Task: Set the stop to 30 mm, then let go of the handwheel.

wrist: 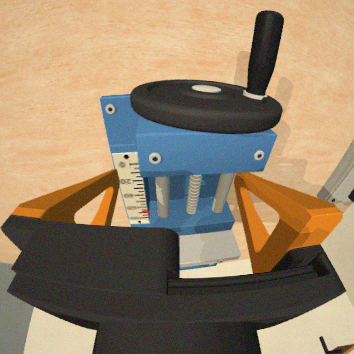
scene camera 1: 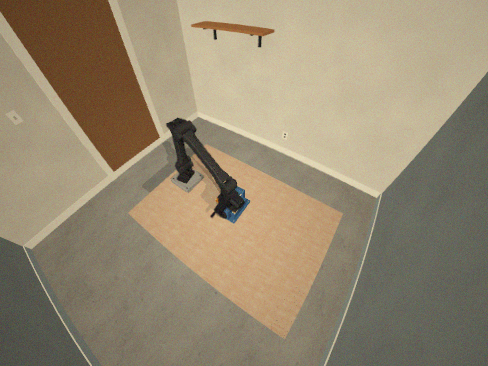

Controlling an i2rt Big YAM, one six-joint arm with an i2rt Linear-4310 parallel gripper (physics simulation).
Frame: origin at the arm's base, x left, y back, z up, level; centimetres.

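Seen in the pictures: gripper, between the fingertips: (wrist: 176, 175) (scene camera 1: 228, 207); arm's base, origin of its link: (scene camera 1: 186, 175).
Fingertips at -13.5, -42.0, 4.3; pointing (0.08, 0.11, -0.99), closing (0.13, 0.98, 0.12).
Offsets run from my fingertips to a thing's top centre, as dx, dy, dz. "*": to the spot under its first point. Level surfaces: height alone.
The blue screw-stop fixture (scene camera 1: 245, 202) (wrist: 205, 150) lies on the wooden mat, partly hidden by the arm in the scene view. Its black handwheel @[* -6.2, +0.0, +3.3] (wrist: 165, 112) with an upright-looking handle @[-7.9, +6.3, +0.9] (wrist: 265, 50) is at the top in the wrist view. The cream scale @[* +3.3, -4.9, -2.4] (wrist: 131, 192) has a red mark @[* +6.8, -4.3, -2.3] (wrist: 145, 212) level with a point a little past what looks like the 60 label; the digits are blurred. A grey block @[+7.2, +0.0, +4.5] (wrist: 212, 247) is at the screw's lower end, partly hidden. My gripper (scene camera 1: 231, 204) (wrist: 176, 175) is open and empty, its orange fingers at either side of the fixture's body in the wrist view, off the handwheel.
The wooden mat @[dz -7.9] (scene camera 1: 270, 250) lies on the grey floor. The arm's grey base plate (scene camera 1: 195, 183) stands at the mat's back left; part of it shows at the right of the wrist view. A wooden shelf (scene camera 1: 232, 28) hangs high on the wall.
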